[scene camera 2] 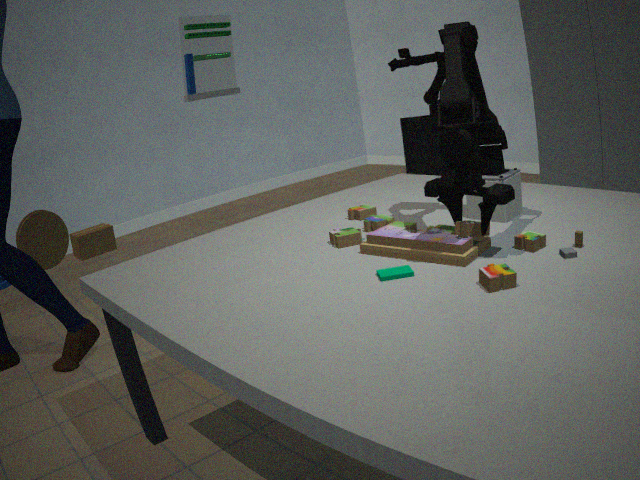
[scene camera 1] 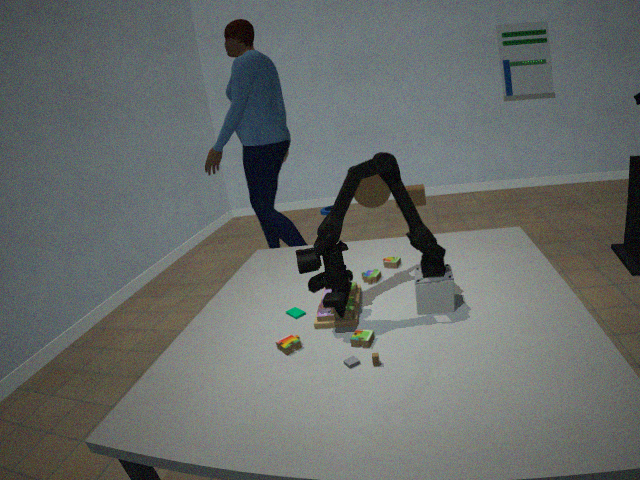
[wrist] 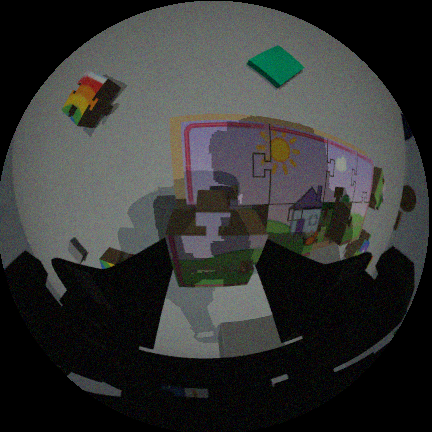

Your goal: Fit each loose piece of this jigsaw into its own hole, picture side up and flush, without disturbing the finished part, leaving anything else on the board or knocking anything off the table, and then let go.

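Observation:
My gripper (scene camera 1: 340, 312) (scene camera 2: 471, 229) (wrist: 213, 239) is shut on a corner jigsaw piece (scene camera 2: 466, 227) (wrist: 212, 270) with a red border, purple sky and green grass, picture side up. It is low at one end of the wooden board (scene camera 1: 323, 324) (scene camera 2: 413, 252) (wrist: 176, 150), its top above the finished part (scene camera 2: 398, 233) (wrist: 300, 170). Whether it touches the board is hidden. Loose on the table are a rainbow piece (scene camera 1: 288, 343) (scene camera 2: 497, 277) (wrist: 82, 102), a green-yellow piece (scene camera 1: 362, 338) (scene camera 2: 529, 241), a blue-green piece (scene camera 1: 371, 275) (scene camera 2: 377, 223), a red-green piece (scene camera 1: 391, 261) (scene camera 2: 361, 211) and a green piece (scene camera 2: 345, 237) (wrist: 378, 188).
A green tile (scene camera 1: 295, 312) (scene camera 2: 394, 272) (wrist: 276, 66) lies beside the board. A grey block (scene camera 1: 351, 361) (scene camera 2: 568, 252) (wrist: 77, 249) and a small wooden block (scene camera 1: 375, 359) (scene camera 2: 578, 238) are near the green-yellow piece. The arm's base (scene camera 1: 435, 295) stands on the table. A person (scene camera 1: 258, 98) is behind the table.

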